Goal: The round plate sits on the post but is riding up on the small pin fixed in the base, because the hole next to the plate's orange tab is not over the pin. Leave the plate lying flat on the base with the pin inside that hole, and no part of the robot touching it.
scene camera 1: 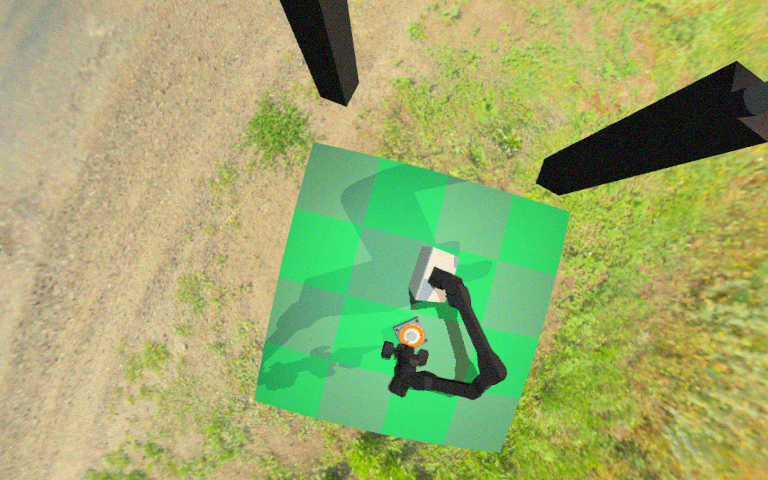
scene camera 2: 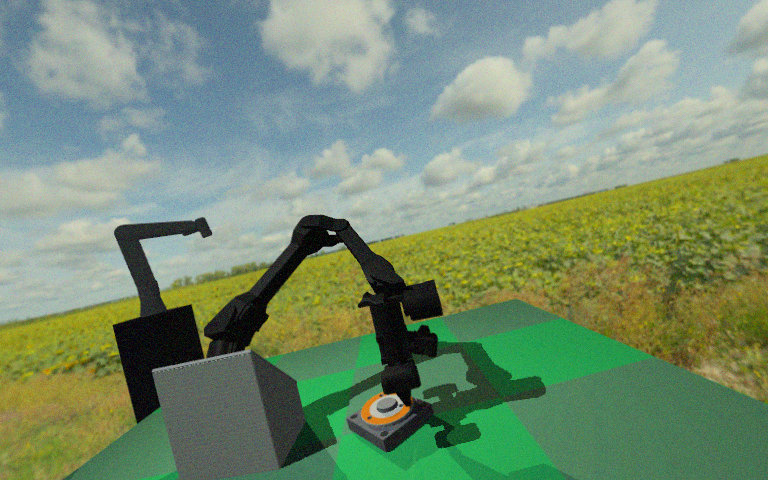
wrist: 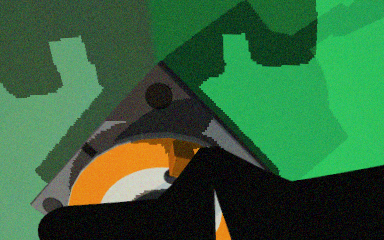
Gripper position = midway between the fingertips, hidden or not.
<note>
I see my gripper (scene camera 2: 408,405) and a square grey base (wrist: 162,102).
My gripper is seen too in the wrist view (wrist: 209,155).
</note>
